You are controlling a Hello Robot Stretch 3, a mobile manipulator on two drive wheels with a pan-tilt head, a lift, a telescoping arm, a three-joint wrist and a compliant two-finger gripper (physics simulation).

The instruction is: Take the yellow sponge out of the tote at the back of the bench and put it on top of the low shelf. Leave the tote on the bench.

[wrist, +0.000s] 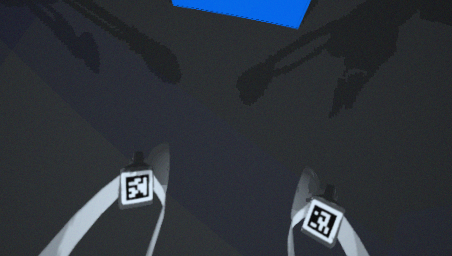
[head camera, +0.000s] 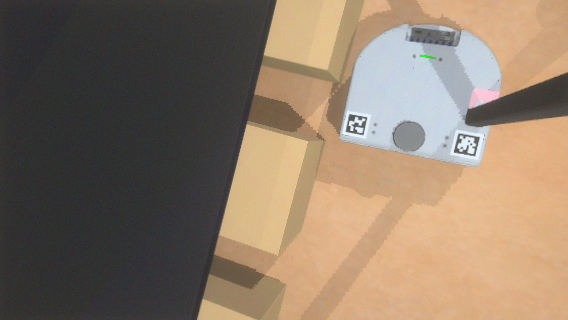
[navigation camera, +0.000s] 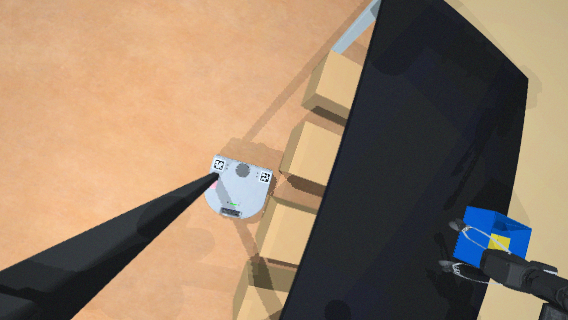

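The blue tote stands near the back edge of the dark bench. The yellow sponge lies inside the tote in the navigation view, partly behind a finger; it does not show in the wrist view. My gripper is open and empty above the bench. In the navigation view its fingers overlap the tote and point to the bench's front side. In the wrist view the tote's lower edge is at the top, beyond the fingertips. I cannot make out the low shelf in these views.
Several tan boxes stand in a row along the bench's front edge, lower than its top. My base is on the floor beside them. A grey bench leg shows at the far end.
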